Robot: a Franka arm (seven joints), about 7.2 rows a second.
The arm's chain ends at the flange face. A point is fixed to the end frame.
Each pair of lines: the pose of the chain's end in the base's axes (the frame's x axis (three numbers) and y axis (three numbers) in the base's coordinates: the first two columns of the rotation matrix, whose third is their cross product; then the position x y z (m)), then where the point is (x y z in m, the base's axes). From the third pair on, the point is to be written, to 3 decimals.
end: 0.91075 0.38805 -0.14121 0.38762 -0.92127 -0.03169 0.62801 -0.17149 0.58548
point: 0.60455 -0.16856 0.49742
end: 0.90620 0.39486 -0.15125 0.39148 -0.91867 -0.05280 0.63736 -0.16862 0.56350
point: 0.61232 -0.16446 0.47592
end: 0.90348 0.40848 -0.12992 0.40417 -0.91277 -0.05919 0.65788 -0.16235 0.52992
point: 0.634 -0.157 0.442
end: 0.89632 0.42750 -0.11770 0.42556 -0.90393 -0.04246 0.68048 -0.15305 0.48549
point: 0.658 -0.149 0.397
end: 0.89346 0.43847 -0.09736 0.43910 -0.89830 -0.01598 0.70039 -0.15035 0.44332
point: 0.681 -0.148 0.354
